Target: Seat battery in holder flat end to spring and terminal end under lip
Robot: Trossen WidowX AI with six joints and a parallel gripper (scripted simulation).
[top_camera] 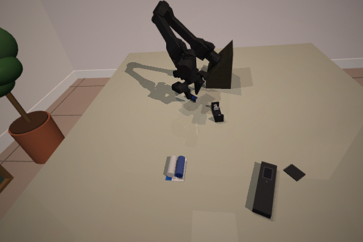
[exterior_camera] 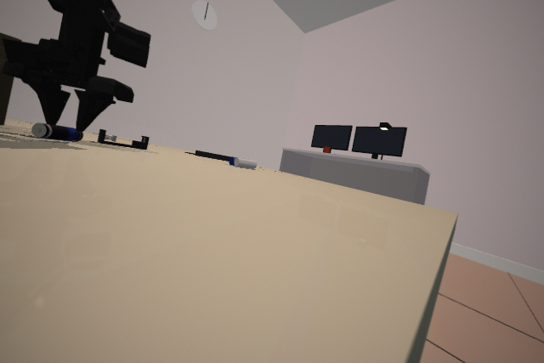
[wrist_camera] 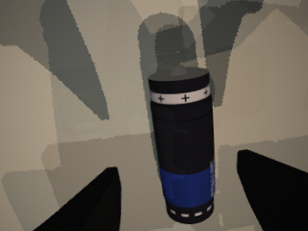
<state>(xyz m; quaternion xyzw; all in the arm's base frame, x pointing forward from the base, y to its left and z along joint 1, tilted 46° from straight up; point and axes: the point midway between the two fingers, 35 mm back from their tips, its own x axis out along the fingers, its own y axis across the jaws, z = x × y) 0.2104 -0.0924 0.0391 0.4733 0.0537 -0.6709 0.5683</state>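
My gripper tip is now 10 mm past the battery and 10 mm above it. Also, from my gripper tip: long black box (400 mm ahead, 310 mm to the left, 10 mm below); then small black plate (330 mm ahead, 390 mm to the left, 20 mm below).
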